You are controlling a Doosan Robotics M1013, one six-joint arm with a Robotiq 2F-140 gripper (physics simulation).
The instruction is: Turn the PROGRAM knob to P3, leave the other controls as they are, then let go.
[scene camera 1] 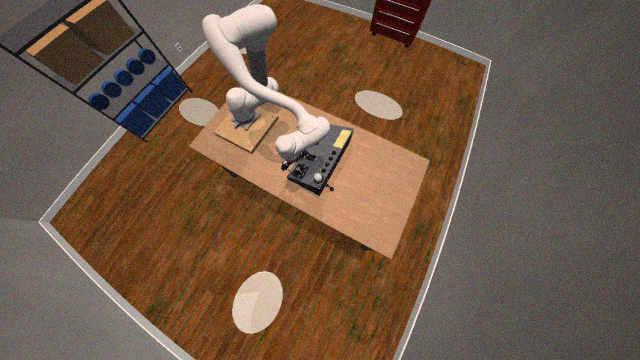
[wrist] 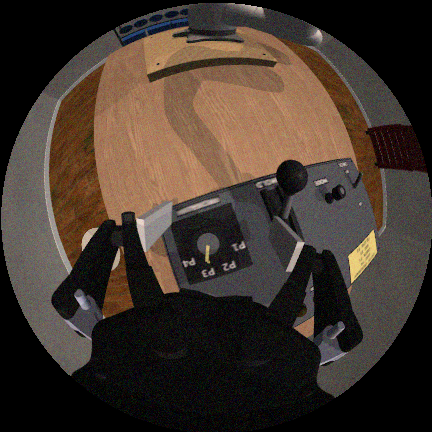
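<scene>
The PROGRAM knob is a grey round knob with a yellow pointer on a black square plate of the dark control panel. In the wrist view its pointer points at the P3 label; P4 is to its left, P2 and P1 to its right. My gripper is open in the wrist view, its pale fingertips wide apart on both sides of the knob and touching neither side of it. In the scene view the gripper is small and partly hidden by the arm, at the panel's edge.
A lever with a black ball rises from its slot close by the right fingertip. A black MODE knob and a yellow label are farther right. A white ball and several small buttons are on the panel.
</scene>
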